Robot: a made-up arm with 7 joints. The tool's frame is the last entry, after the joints.
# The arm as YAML. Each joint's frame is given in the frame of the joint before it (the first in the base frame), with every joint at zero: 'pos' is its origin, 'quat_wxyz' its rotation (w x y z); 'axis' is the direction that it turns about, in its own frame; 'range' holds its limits. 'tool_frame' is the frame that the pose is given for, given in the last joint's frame.
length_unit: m
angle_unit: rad
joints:
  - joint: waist
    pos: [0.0, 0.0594, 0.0]
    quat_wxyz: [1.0, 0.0, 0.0, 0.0]
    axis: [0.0, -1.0, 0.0]
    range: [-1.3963, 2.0]
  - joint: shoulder
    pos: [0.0, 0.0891, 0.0]
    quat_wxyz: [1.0, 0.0, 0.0, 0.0]
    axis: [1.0, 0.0, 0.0]
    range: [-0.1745, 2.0]
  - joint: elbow
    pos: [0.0, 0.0, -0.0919]
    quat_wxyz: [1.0, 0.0, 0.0, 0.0]
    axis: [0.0, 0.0, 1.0]
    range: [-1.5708, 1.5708]
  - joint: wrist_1
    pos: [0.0, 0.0, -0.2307]
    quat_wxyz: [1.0, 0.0, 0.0, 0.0]
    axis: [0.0, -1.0, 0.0]
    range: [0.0, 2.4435]
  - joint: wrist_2
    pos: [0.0, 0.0, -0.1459]
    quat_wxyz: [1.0, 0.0, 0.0, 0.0]
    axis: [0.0, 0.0, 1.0]
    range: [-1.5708, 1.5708]
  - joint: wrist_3
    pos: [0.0, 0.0, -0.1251]
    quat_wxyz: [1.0, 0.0, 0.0, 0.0]
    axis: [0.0, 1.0, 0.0]
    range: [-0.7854, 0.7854]
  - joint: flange
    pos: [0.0, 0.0, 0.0]
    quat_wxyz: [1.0, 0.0, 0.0, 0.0]
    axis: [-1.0, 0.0, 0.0]
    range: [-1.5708, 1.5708]
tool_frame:
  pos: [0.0, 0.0, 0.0]
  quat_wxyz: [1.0, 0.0, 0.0, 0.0]
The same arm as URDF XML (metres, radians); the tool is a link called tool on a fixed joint. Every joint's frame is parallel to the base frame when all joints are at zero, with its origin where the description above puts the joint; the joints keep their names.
<robot name="arm">
  <joint name="waist" type="revolute">
    <parent link="base"/>
    <child link="link1"/>
    <origin xyz="0 0.0594 0" rpy="0 0 0"/>
    <axis xyz="0 -1 0"/>
    <limit lower="-1.3963" upper="2"/>
  </joint>
  <joint name="shoulder" type="revolute">
    <parent link="link1"/>
    <child link="link2"/>
    <origin xyz="0 0.0891 0" rpy="0 0 0"/>
    <axis xyz="1 0 0"/>
    <limit lower="-0.1745" upper="2"/>
  </joint>
  <joint name="elbow" type="revolute">
    <parent link="link2"/>
    <child link="link3"/>
    <origin xyz="0 0 -0.0919" rpy="0 0 0"/>
    <axis xyz="0 0 1"/>
    <limit lower="-1.5708" upper="1.5708"/>
  </joint>
  <joint name="wrist_1" type="revolute">
    <parent link="link3"/>
    <child link="link4"/>
    <origin xyz="0 0 -0.2307" rpy="0 0 0"/>
    <axis xyz="0 -1 0"/>
    <limit lower="0" upper="2.4435"/>
  </joint>
  <joint name="wrist_2" type="revolute">
    <parent link="link4"/>
    <child link="link5"/>
    <origin xyz="0 0 -0.1459" rpy="0 0 0"/>
    <axis xyz="0 0 1"/>
    <limit lower="-1.5708" upper="1.5708"/>
  </joint>
  <joint name="wrist_3" type="revolute">
    <parent link="link5"/>
    <child link="link6"/>
    <origin xyz="0 0 -0.1251" rpy="0 0 0"/>
    <axis xyz="0 1 0"/>
    <limit lower="-0.7854" upper="0.7854"/>
  </joint>
  <joint name="flange" type="revolute">
    <parent link="link6"/>
    <child link="link7"/>
    <origin xyz="0 0 0" rpy="0 0 0"/>
    <axis xyz="-1 0 0"/>
    <limit lower="-1.5708" upper="1.5708"/>
  </joint>
  <joint name="tool_fixed" type="fixed">
    <parent link="link7"/>
    <child link="tool"/>
    <origin xyz="0 0 0" rpy="0 0 0"/>
  </joint>
  <link name="base"/>
  <link name="link1"/>
  <link name="link2"/>
  <link name="link3"/>
  <link name="link4"/>
  <link name="link5"/>
  <link name="link6"/>
  <link name="link7"/>
  <link name="tool"/>
</robot>

